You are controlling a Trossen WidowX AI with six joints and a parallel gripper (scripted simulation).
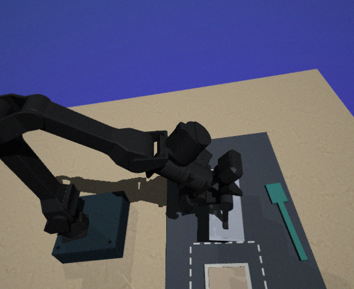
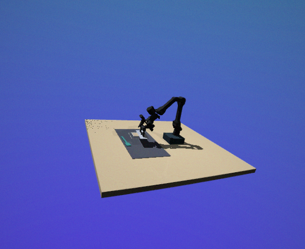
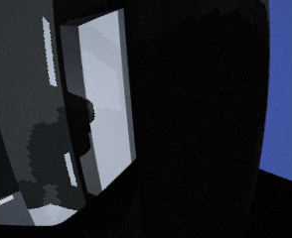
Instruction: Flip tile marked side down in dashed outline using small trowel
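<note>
My gripper tip is 12 cm short of the teal trowel, 12 cm above it and 1 cm to the right of it. From my gripper tip the other things lie so: tile: 14 cm to the right, 12 cm below, 7 cm behind; then dark mat: 14 cm below, 2 cm behind, 1 cm to the left.
</note>
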